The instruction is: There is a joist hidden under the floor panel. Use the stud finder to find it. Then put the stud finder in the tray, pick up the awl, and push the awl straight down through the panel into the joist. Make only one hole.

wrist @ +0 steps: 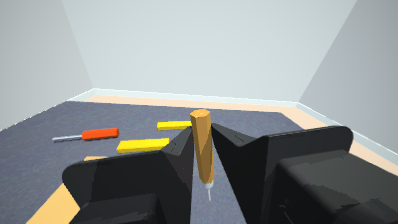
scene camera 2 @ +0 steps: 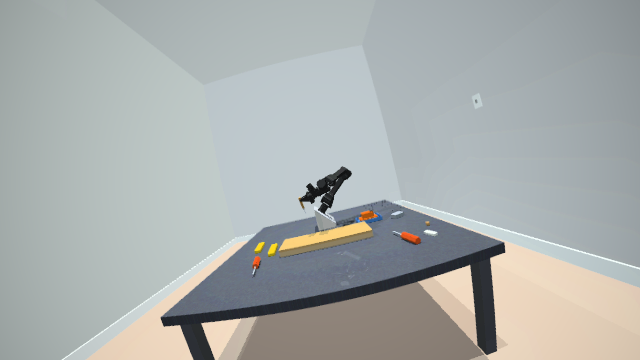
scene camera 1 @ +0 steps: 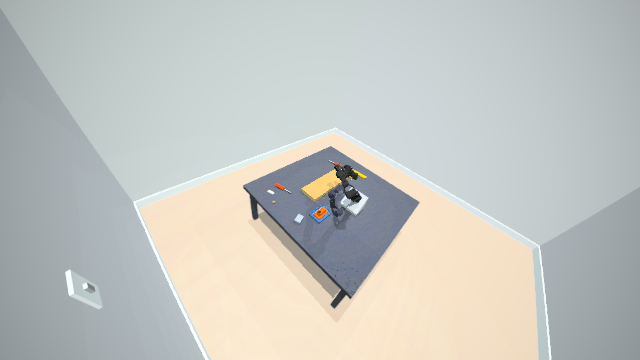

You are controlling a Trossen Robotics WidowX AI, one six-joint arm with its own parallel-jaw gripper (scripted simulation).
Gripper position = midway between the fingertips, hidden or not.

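Observation:
Gripper (wrist: 201, 129), carrying awl (wrist: 200, 119).

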